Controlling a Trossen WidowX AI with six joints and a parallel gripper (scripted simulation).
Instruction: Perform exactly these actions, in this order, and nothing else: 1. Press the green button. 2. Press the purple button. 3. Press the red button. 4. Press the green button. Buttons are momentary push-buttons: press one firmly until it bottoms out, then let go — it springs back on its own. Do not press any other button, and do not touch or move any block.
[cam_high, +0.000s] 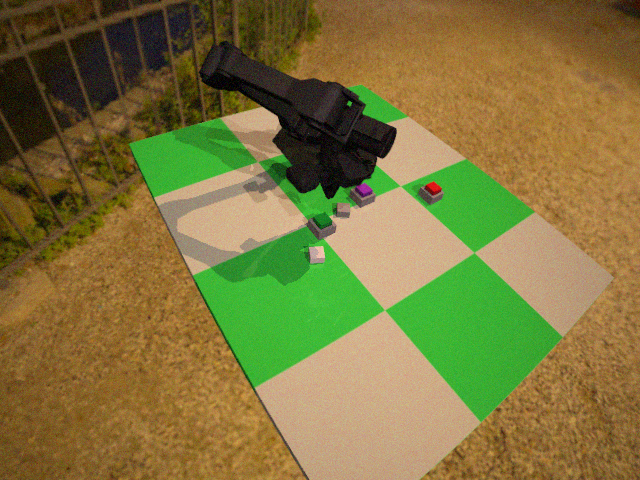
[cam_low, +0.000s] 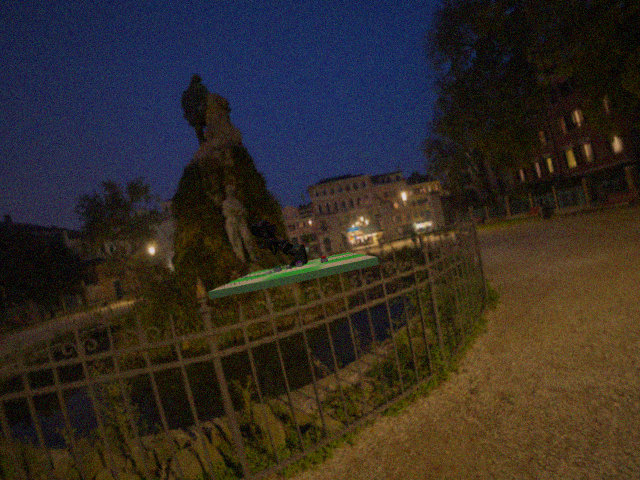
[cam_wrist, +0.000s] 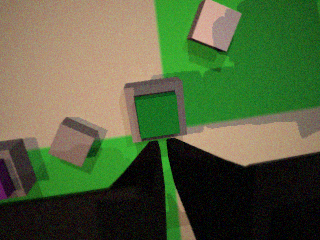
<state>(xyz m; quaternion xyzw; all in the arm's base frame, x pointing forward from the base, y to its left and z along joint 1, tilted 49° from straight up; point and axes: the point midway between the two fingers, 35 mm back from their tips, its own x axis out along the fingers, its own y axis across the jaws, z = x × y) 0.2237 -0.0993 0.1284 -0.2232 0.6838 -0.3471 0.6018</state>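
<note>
The green button lies 8 cm below my gripper tip and 1 cm behind it. From my gripper tip the other things lie so: red button (32 cm to the left, 8 cm below, 7 cm ahead); then purple button (15 cm to the left, 8 cm below, 3 cm behind); then grey block (10 cm below, 8 cm to the left, 2 cm behind).
</note>
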